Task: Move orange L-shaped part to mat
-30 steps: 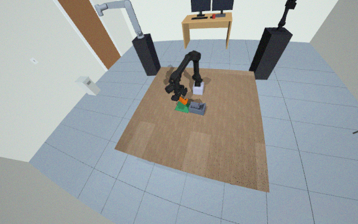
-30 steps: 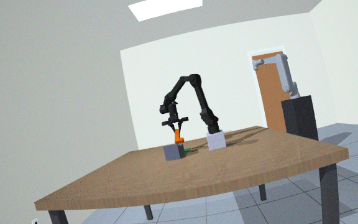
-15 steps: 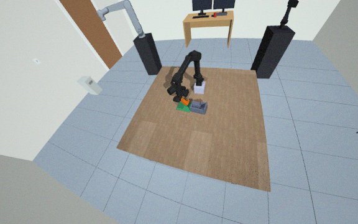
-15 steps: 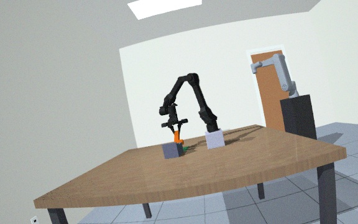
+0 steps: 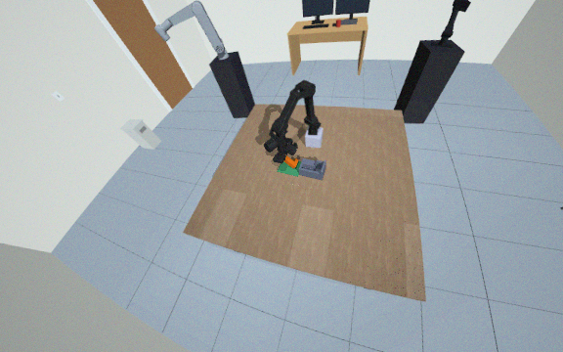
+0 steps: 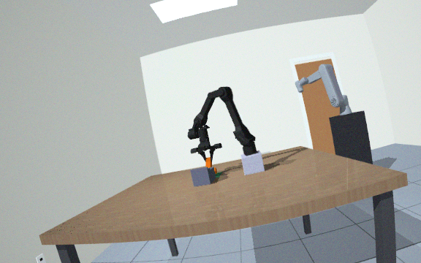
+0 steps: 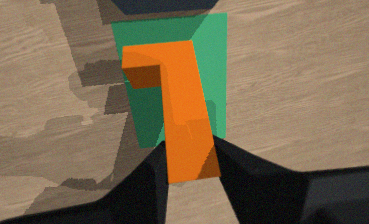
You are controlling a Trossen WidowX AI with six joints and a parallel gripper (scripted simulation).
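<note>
The orange L-shaped part is 1 cm behind my gripper tip, 4 cm to the left of it and 3 cm below it. From my gripper tip the other things lie so: mat 2 cm to the left, 10 cm below.
</note>
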